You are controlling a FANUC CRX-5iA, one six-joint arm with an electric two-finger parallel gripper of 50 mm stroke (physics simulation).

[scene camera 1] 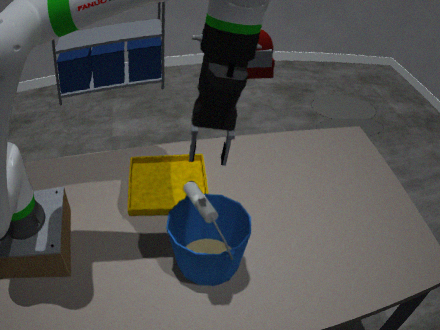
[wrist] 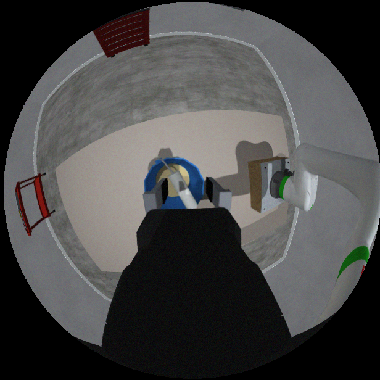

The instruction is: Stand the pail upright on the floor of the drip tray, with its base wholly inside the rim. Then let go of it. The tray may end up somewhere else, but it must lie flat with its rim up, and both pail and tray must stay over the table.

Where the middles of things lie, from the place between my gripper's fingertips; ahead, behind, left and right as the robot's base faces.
Labels:
Right now my hand is 38 cm above the yellow drip tray (scene camera 1: 156, 183), 37 cm to the right of it and 3 cm short of it.

